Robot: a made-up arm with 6 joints. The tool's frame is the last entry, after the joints.
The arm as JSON. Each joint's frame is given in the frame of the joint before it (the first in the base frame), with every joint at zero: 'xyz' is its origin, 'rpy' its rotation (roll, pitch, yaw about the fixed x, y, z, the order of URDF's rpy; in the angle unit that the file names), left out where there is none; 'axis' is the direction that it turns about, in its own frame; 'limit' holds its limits. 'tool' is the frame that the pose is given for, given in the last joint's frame.
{
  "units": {
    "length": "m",
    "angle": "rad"
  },
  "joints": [
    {
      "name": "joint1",
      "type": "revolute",
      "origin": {
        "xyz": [
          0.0,
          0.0,
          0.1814
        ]
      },
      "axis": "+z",
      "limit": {
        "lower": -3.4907,
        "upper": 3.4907
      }
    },
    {
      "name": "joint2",
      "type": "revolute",
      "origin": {
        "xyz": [
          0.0,
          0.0,
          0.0
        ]
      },
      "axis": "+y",
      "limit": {
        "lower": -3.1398,
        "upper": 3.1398
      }
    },
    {
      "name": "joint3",
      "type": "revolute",
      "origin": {
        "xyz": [
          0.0,
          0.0,
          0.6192
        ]
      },
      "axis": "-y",
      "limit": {
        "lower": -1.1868,
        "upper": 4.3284
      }
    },
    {
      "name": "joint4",
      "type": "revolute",
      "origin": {
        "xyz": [
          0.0,
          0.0,
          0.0
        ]
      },
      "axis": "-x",
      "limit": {
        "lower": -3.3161,
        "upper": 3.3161
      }
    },
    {
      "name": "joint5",
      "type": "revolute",
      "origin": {
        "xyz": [
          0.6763,
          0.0,
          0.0
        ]
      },
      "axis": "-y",
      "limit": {
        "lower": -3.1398,
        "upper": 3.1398
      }
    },
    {
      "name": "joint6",
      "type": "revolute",
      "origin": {
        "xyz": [
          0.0,
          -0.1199,
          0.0
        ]
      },
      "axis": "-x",
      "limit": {
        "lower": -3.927,
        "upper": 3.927
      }
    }
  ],
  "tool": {
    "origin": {
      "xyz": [
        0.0,
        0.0,
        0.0
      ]
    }
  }
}
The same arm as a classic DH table. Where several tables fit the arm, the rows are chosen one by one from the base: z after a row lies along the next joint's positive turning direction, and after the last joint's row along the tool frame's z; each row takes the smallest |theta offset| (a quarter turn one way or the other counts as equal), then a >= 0, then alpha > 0; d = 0 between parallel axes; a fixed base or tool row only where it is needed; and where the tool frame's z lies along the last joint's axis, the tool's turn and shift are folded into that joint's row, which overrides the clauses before.
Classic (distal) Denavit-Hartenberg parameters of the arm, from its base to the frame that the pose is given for. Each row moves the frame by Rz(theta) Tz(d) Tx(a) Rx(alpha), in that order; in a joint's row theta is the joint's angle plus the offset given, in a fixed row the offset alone. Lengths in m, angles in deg.
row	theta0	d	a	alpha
joint1	0.00	0.1814	0.0000	-90.00
joint2	-90.00	0.0000	0.6192	180.00
joint3	0.00	0.0000	0.0000	-90.00
joint4	0.00	-0.6763	0.0000	90.00
joint5	0.00	0.1199	0.0000	-90.00
joint6	90.00	0.0000	0.0000	90.00
tool (fixed)	-90.00	0.0000	0.0000	0.00
Joint limits (deg, base to tool): -200.00..200.00 -179.90..179.90 -68.00..248.00 -190.00..190.00 -179.90..179.90 -225.00..225.00

